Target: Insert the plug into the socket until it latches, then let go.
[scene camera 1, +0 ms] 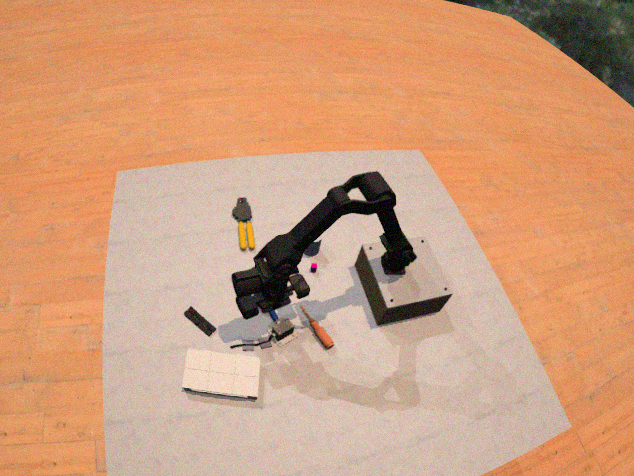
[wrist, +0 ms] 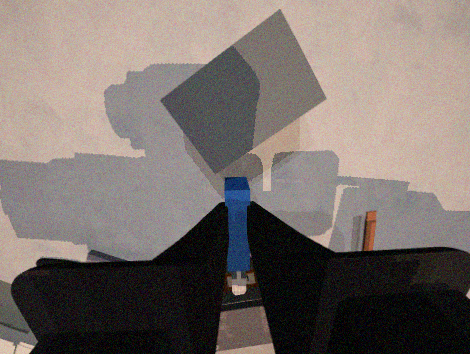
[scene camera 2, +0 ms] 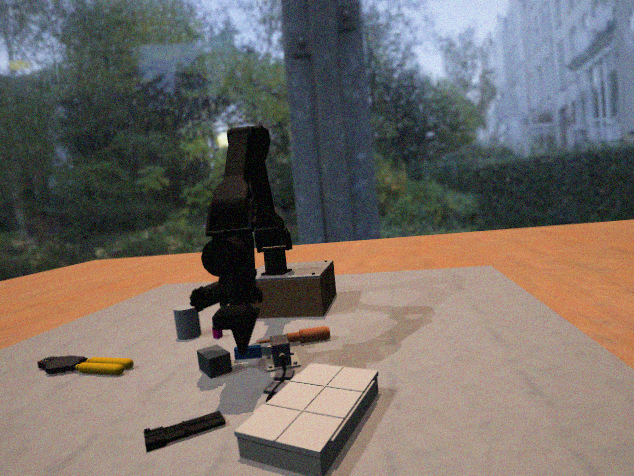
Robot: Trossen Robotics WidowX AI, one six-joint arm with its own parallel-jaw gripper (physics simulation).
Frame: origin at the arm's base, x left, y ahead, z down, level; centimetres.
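Seen in the pictures: gripper, between the fingertips: [scene camera 1: 270, 309] [wrist: 236, 209] [scene camera 2: 243, 352]; arm's base, origin of its link: [scene camera 1: 393, 265] [scene camera 2: 276, 272].
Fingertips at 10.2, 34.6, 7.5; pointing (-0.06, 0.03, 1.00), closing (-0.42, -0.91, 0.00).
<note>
Offsets run from my fingertips to a thing's top centre, as dx, dy, dz. "pt": to the spot under its first point.
The blue plug {+1.7, -0.8, -1.0} [scene camera 1: 273, 315] [scene camera 2: 248, 352] [wrist: 238, 235] lies level between the fingertips of my gripper [scene camera 1: 271, 309] [scene camera 2: 243, 350] [wrist: 236, 209], which is shut on it. The socket {+6.1, -2.8, -1.5} [scene camera 1: 283, 328] [scene camera 2: 280, 352] is a dark grey block on a small pale base plate on the mat, with a dark cable leading away. The plug points toward the socket. In the wrist view its pale tip shows beyond the blue body, against the socket's dark side. A narrow gap shows between the blue body and the block in scene camera 2. How far the tip reaches into the opening is unclear.
A grey cube {-5.1, +1.9, -0.6} [scene camera 2: 214, 361] [wrist: 235, 95] lies behind the plug. An orange screwdriver {+4.1, -12.1, +0.2} [scene camera 1: 321, 334] [scene camera 2: 312, 334] [wrist: 369, 231] lies beside the socket. A white tiled box {+19.0, +13.1, -0.6} [scene camera 1: 221, 374] [scene camera 2: 312, 404], black bar {+3.1, +19.6, +1.4} [scene camera 1: 199, 321] [scene camera 2: 184, 430], pliers {pt -31.2, +7.2, +1.3} [scene camera 1: 245, 225] [scene camera 2: 102, 365], grey cylinder {-23.6, -13.0, -4.1} [scene camera 2: 187, 323] and magenta cube {-15.5, -13.3, +0.4} [scene camera 1: 313, 267] lie around.
</note>
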